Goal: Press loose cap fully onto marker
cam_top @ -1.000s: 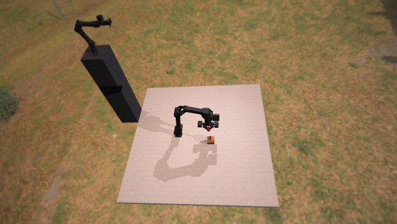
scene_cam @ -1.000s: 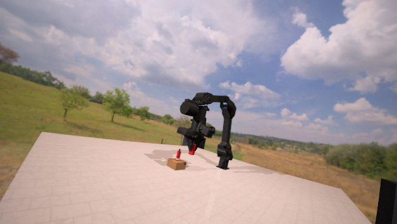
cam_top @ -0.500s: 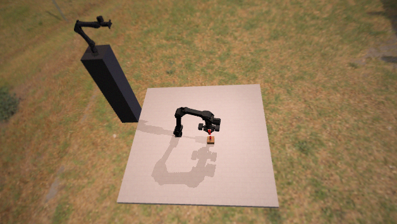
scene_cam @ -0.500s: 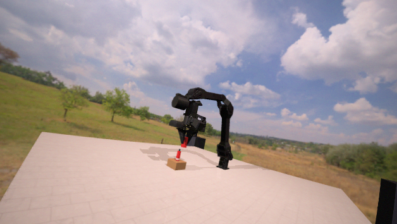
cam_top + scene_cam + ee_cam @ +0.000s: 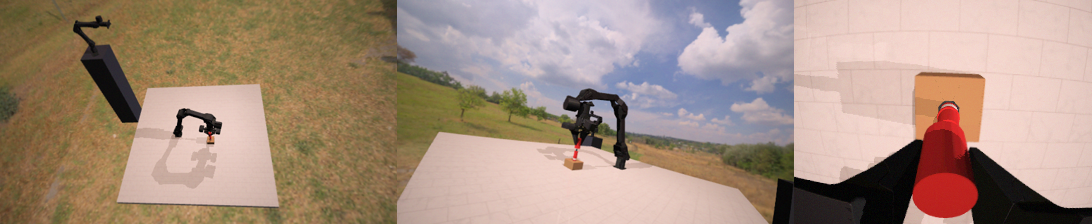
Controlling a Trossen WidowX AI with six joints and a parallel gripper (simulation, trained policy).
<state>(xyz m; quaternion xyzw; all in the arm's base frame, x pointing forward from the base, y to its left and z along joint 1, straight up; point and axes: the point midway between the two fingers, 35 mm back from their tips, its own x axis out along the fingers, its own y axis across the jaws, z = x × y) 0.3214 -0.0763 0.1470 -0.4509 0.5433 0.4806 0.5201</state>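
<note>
Right now my gripper tip is 10 cm above the holder block. The rest, counted from my gripper tip: red cap 1 cm above.
</note>
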